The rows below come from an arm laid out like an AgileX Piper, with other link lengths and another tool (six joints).
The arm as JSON. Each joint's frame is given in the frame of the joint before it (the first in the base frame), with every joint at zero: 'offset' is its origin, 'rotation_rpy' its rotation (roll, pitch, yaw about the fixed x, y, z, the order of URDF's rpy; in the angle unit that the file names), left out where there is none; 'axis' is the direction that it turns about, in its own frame. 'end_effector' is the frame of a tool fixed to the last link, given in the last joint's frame.
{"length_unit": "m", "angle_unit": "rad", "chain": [
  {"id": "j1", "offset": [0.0, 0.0, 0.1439], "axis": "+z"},
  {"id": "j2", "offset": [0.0, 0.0, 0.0], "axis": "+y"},
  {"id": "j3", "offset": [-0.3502, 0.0, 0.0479], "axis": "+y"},
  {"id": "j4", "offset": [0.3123, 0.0, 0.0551], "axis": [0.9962, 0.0, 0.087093]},
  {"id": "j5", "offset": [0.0, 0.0, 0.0], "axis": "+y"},
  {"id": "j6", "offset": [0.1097, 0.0, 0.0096], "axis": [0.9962, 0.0, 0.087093]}
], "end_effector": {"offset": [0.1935, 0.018, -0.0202], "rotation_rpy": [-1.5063, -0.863, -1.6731]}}
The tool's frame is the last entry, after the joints.
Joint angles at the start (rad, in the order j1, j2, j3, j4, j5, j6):
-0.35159, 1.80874, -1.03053, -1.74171, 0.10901, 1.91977
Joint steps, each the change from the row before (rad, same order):
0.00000, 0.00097, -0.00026, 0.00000, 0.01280, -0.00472
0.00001, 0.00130, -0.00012, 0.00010, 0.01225, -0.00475
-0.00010, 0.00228, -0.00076, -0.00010, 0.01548, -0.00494
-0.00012, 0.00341, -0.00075, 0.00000, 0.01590, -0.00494
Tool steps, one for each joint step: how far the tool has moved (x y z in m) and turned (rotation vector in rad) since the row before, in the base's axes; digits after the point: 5 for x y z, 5 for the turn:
-0.00107, -0.00384, 0.00001, -0.01132, 0.00316, -0.00680
-0.00113, -0.00363, -0.00025, -0.01073, 0.00361, -0.00642
-0.00129, -0.00468, -0.00035, -0.01298, 0.00431, -0.00873
-0.00146, -0.00476, -0.00097, -0.01278, 0.00545, -0.00912

